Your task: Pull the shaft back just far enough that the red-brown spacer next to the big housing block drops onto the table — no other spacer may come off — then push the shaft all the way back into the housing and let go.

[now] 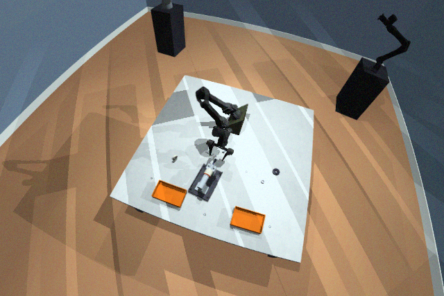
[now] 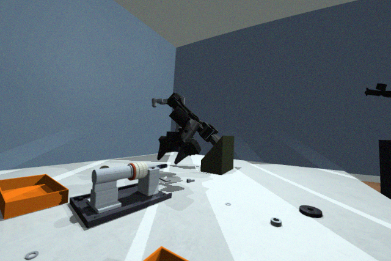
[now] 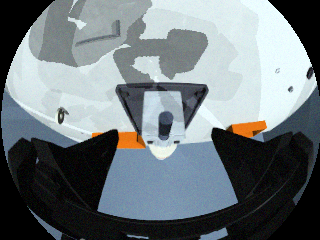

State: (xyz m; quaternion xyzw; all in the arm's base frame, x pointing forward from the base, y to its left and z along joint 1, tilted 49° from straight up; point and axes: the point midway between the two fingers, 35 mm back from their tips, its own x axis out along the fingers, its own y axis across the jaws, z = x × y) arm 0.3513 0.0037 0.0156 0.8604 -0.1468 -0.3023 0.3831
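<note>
My gripper tip is now 8 cm short of the dark shaft and 1 cm above it. Round my gripper tip: black washer (13 cm behind, 42 cm to the left, 9 cm below); red-brown spacer (13 cm ahead, 2 cm below); bolt (13 cm behind, 2 cm to the left, 9 cm below).
</note>
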